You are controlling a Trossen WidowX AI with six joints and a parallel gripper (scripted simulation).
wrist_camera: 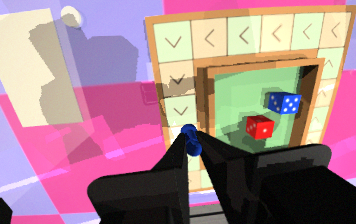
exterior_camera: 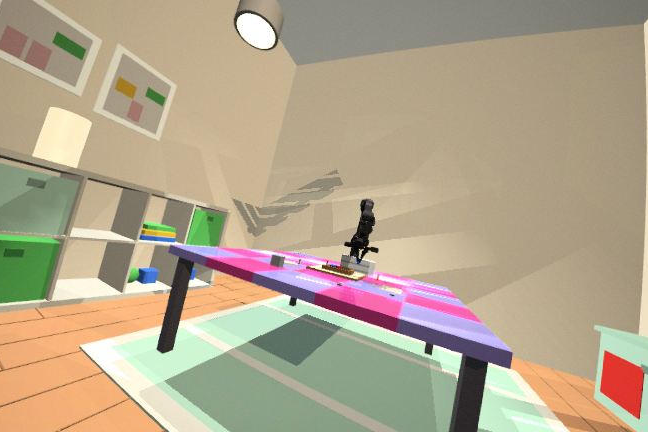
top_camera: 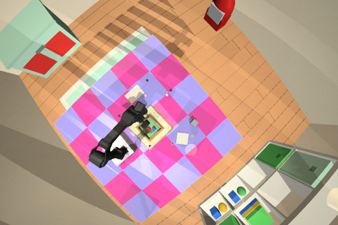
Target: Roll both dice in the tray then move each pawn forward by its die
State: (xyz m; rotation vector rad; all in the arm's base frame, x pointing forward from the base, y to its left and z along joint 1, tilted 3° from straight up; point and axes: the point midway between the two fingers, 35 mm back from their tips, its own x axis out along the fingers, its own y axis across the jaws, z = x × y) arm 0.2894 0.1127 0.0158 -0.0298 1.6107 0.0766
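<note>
Right now my gripper tip is 120 mm past the red pawn, 230 mm to the left of it and 60 mm above it. Round my gripper tip: blue pawn 10 mm above; then cream card 60 mm ahead, 200 mm to the left, 90 mm below; then green peg 40 mm ahead, 340 mm to the right, 70 mm below.
</note>
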